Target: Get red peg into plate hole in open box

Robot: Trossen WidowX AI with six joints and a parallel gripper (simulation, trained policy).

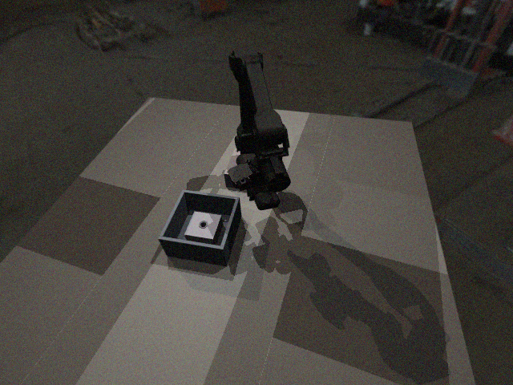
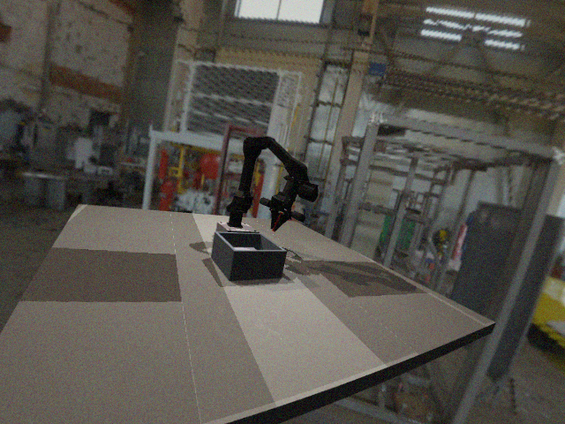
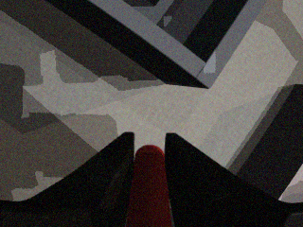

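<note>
Now: the plate 120 mm to the right of my gripper tip, 100 mm ahead of it and 70 mm below it. Round my gripper tip: red peg (30 mm above, 20 mm to the left, 10 mm behind); dark box (120 mm to the right, 100 mm ahead, 90 mm below).
</note>
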